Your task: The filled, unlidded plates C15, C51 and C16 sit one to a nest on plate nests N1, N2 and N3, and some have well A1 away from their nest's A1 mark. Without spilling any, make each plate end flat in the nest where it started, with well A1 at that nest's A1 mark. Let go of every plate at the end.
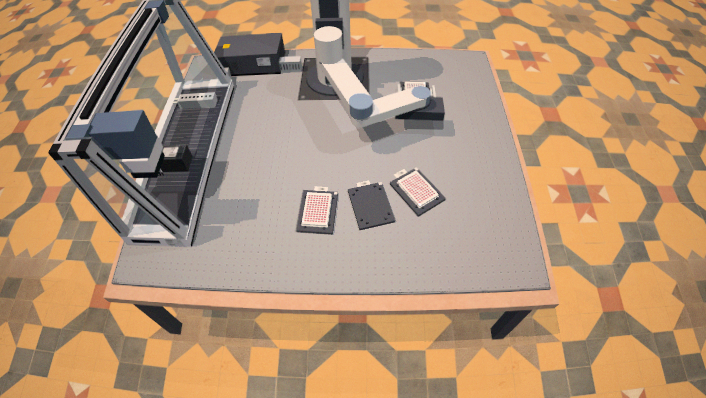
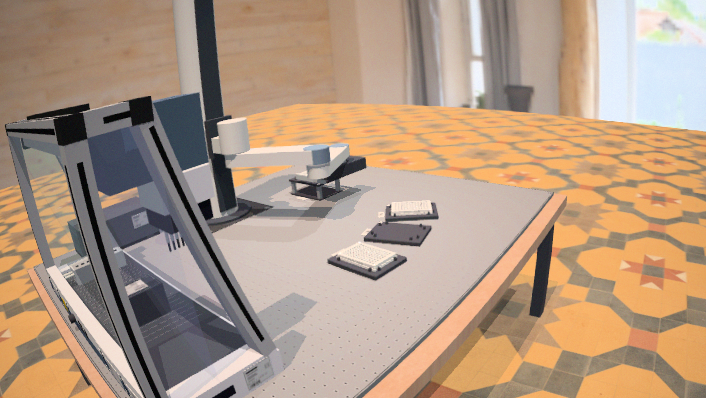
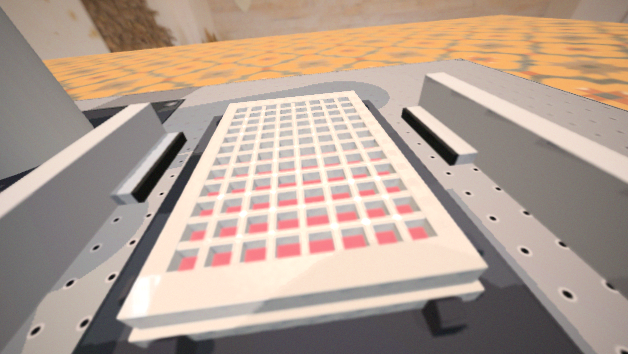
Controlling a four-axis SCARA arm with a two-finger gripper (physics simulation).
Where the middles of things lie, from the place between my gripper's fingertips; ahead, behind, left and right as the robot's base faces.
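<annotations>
Dark raised stand [image 3: 507,309]: my hand is 20 mm short of it and 30 mm above it. Going by their middles, the stand is the nearest to my hand of the things named here, and the dark box is the farthest. Dark box [image 1: 246,48], from my hand: 740 mm to the right, 280 mm behind, 20 mm below. Nest N2 [image 1: 369,203], from my hand: 190 mm to the right, 520 mm ahead, 80 mm below.
</annotations>
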